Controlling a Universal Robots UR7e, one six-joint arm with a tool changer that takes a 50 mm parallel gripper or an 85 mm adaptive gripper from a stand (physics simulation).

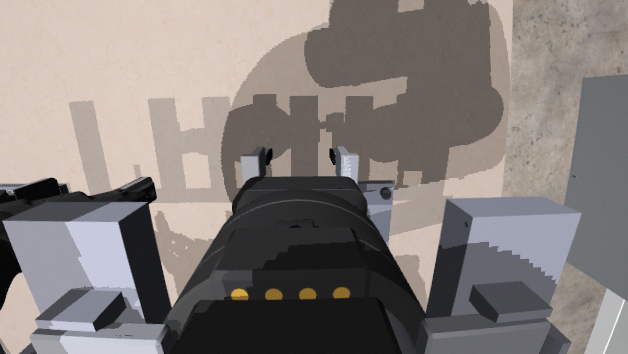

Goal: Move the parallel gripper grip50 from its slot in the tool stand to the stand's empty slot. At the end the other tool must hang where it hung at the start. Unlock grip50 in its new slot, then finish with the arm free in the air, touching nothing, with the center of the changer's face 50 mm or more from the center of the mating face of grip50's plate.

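Places are measured from the arm's base along level axes (x ahead, y left, z up), in centimetres.
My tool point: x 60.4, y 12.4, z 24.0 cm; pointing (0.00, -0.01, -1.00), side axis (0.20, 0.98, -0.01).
Observation:
Ahead of a thing's pixels: the offset from my tool point to its middle. "*": to the spot under its first point. Level surfaces: height alone.
The parallel gripper grip50 [301, 156] is on the arm. Its black body runs up from the bottom centre, and its two light metal fingers with dark pads stand apart with nothing between them. Grip50 is between two pale grey uprights of the tool stand [510, 240], one on each side. Each upright carries a small block. Grey side pieces at the bottom corners lie close to these blocks; contact cannot be told. The other tool @(* dx -4.6, dy -21.8, dz -16.1 cm) [37, 192], black, partly shows at the left edge beyond the left upright. The plate's mating face and the lock are hidden.
A light metal part with a dark round hole @(* dx +7.4, dy +8.6, dz -29.1 cm) [377, 197] shows low behind grip50's body, on the right. A flat grey panel [600, 165] stands at the right edge, beside a speckled stone-like surface [560, 40]. Shadows of the arm and stand fall on the beige surface @(dz -30.4 cm) [125, 40].

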